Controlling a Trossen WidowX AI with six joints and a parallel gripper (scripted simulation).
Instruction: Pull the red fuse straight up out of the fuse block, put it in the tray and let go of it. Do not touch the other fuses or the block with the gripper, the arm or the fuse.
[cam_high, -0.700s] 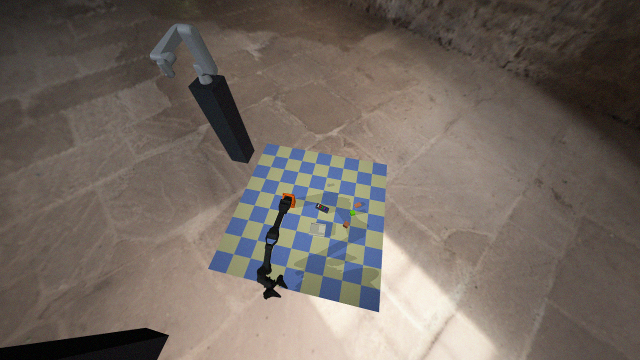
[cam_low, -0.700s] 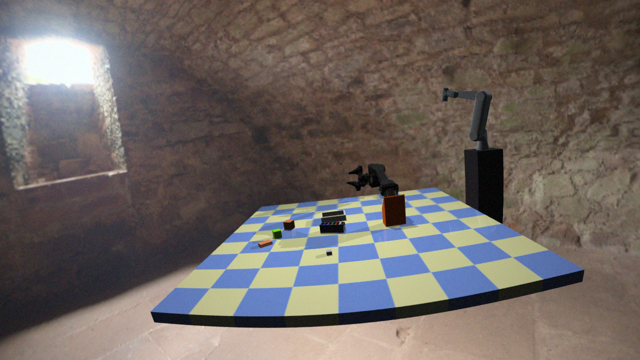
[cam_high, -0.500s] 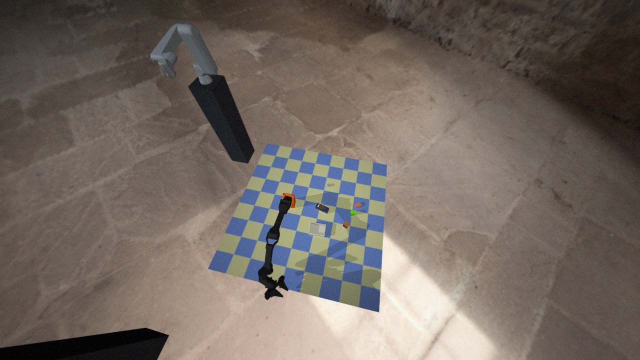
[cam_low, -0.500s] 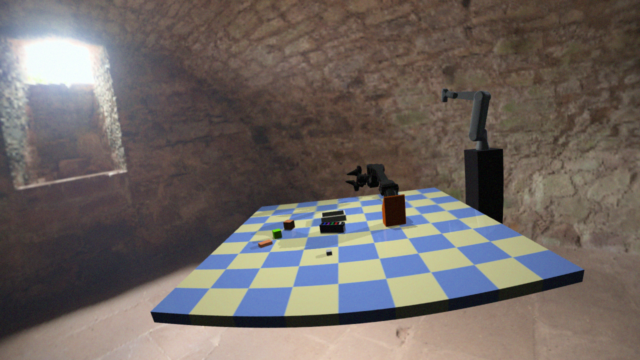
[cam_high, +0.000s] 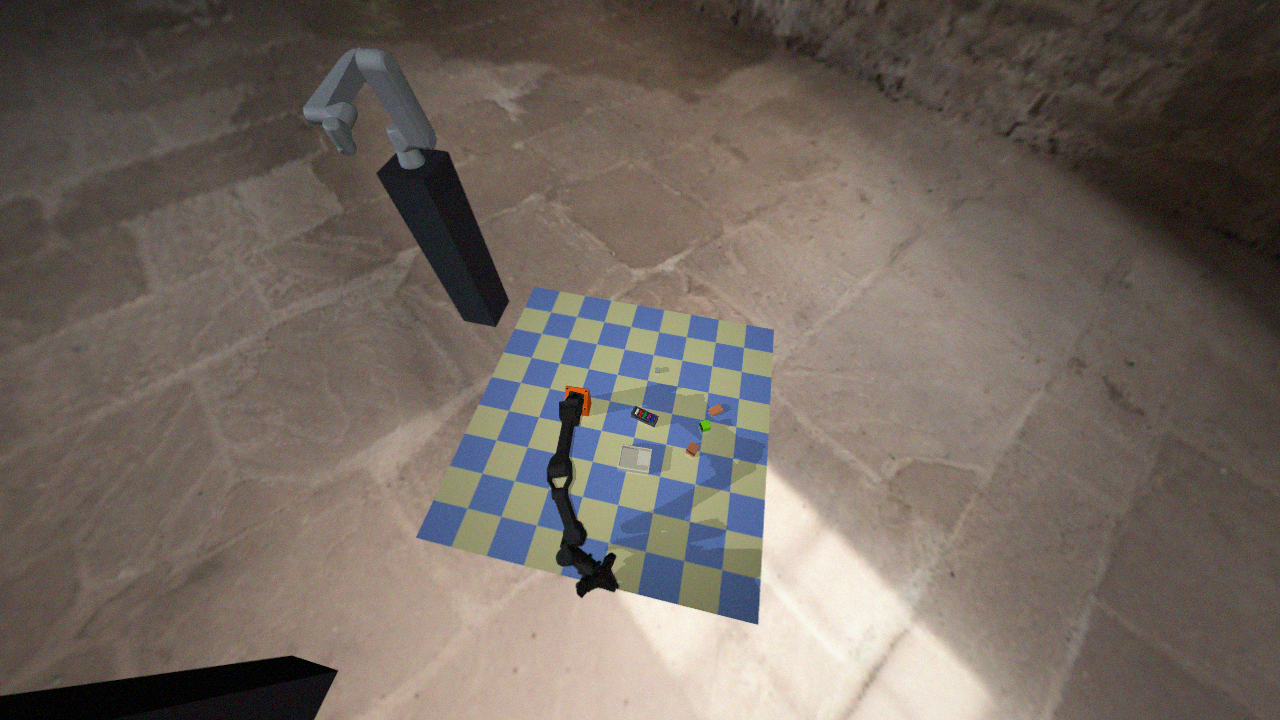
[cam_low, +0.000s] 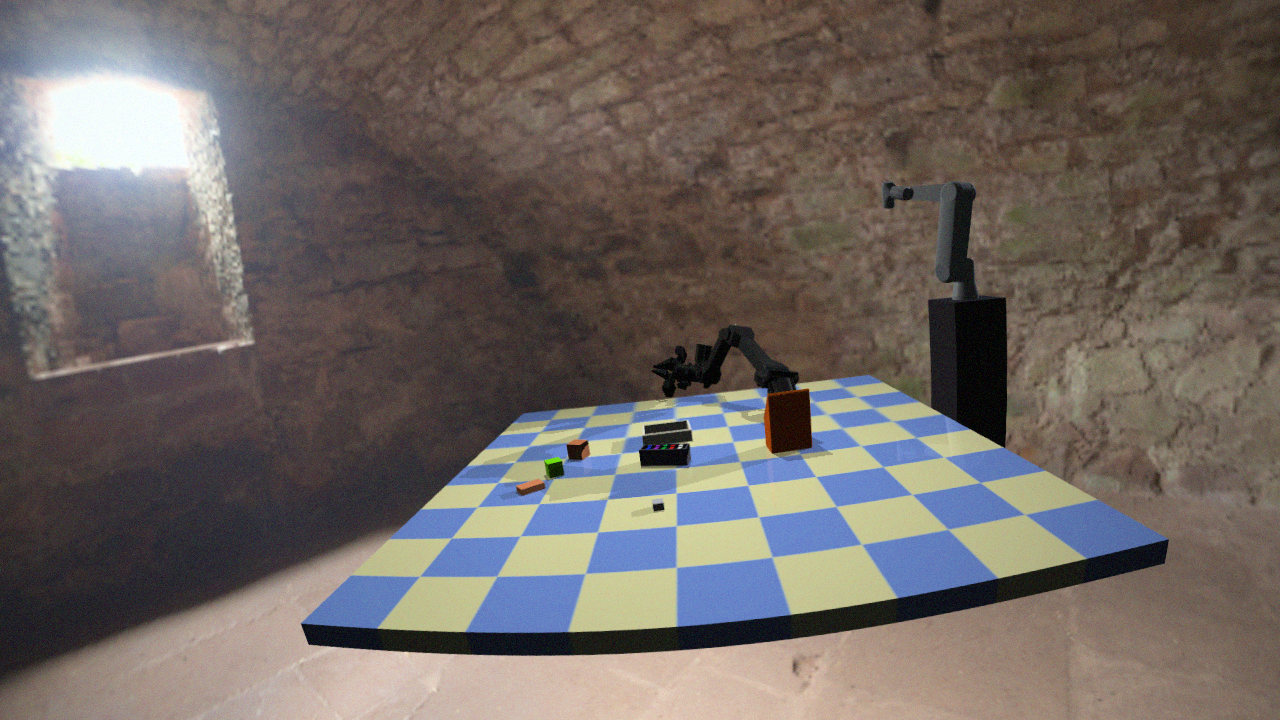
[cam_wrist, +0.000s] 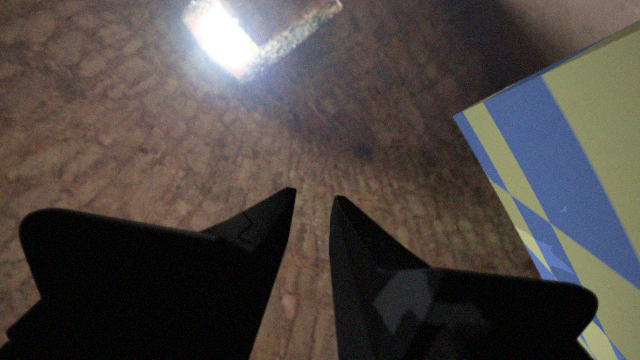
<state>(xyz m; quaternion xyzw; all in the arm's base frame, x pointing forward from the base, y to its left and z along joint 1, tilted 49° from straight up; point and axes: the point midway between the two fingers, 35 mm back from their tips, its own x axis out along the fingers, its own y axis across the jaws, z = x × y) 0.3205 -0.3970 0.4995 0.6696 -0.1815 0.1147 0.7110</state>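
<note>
Now: the brown cube 18 cm ahead of my gripper tip, 58 cm to the left of it and 9 cm below it. From my gripper tip the other things lie so: cream tray 5 cm behind, 48 cm to the left, 11 cm below; red fuse 7 cm behind, 68 cm to the left, 9 cm below; green cube 22 cm ahead, 69 cm to the left, 10 cm below.
</note>
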